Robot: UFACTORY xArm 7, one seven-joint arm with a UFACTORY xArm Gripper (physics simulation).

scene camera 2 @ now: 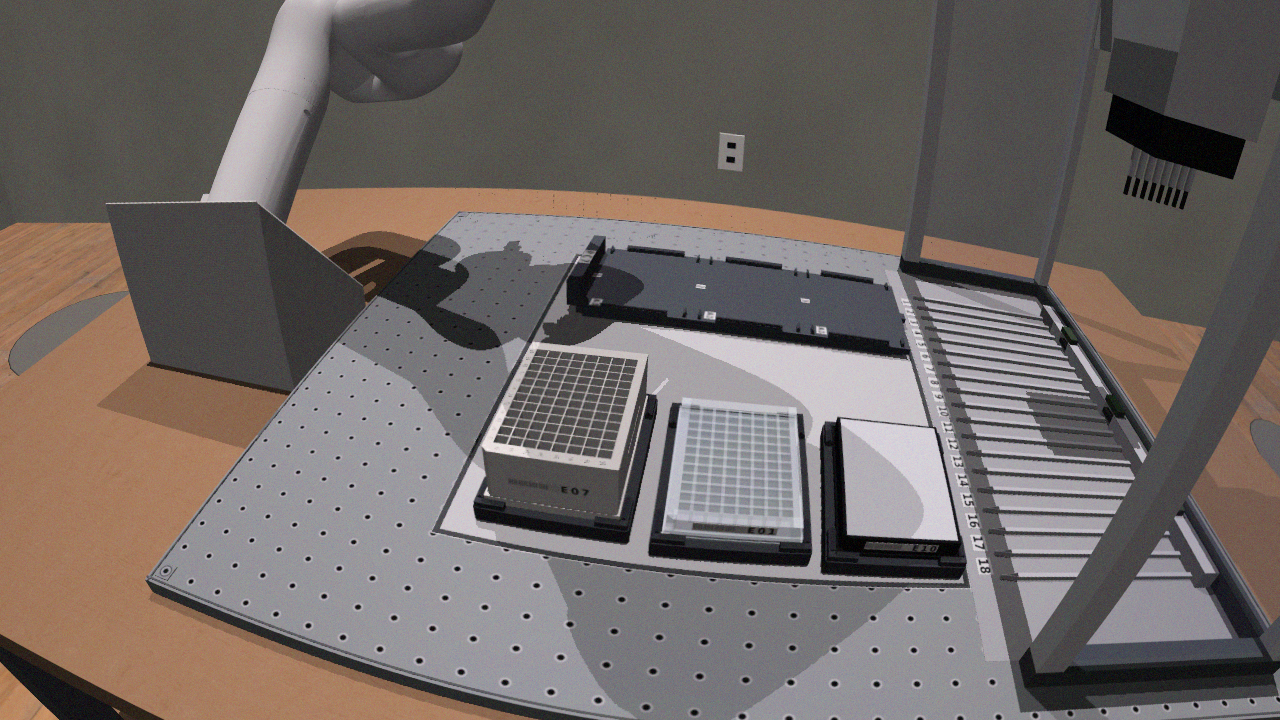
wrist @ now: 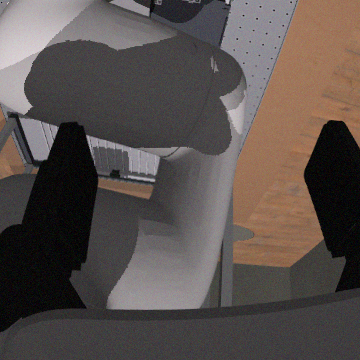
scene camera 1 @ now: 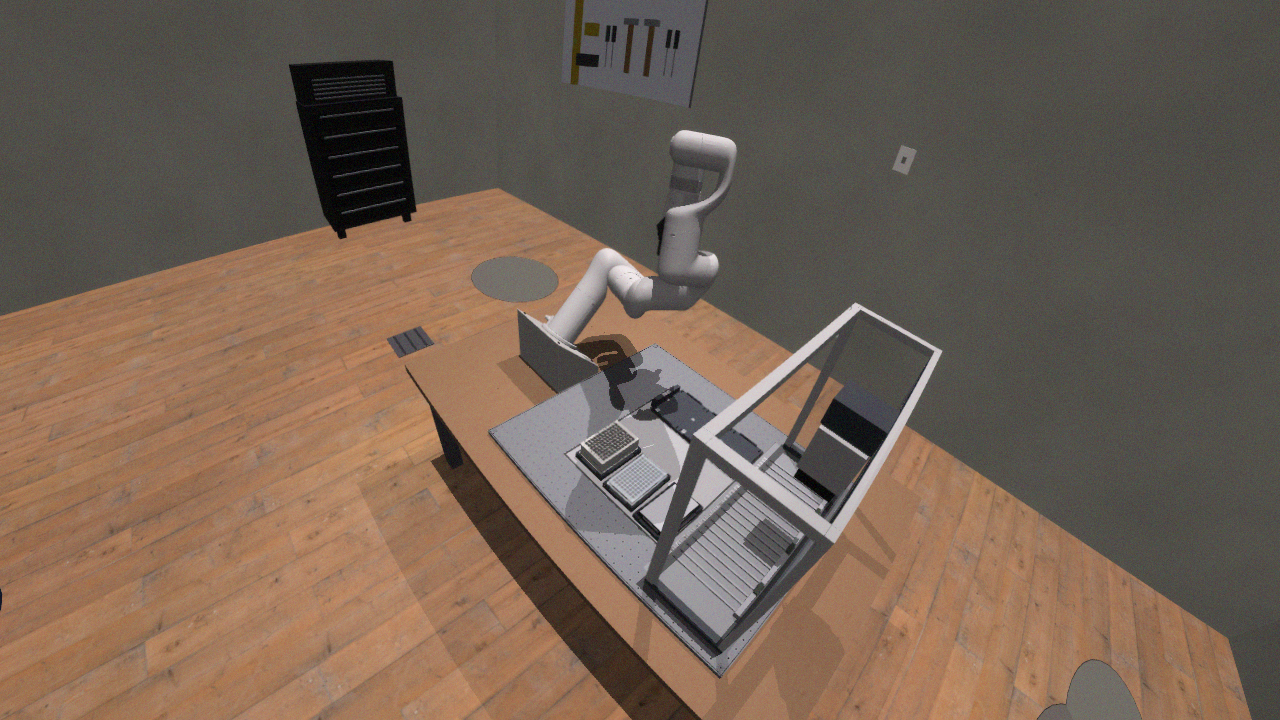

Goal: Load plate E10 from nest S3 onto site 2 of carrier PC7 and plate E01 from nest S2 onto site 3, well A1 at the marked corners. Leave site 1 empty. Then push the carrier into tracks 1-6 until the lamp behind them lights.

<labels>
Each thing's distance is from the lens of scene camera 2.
clear well plate [scene camera 2: 735, 477]: 46 cm
dark carrier [scene camera 2: 738, 296]: 70 cm
The marked spots on the dark carrier and the clear well plate are 28 cm apart.
</labels>
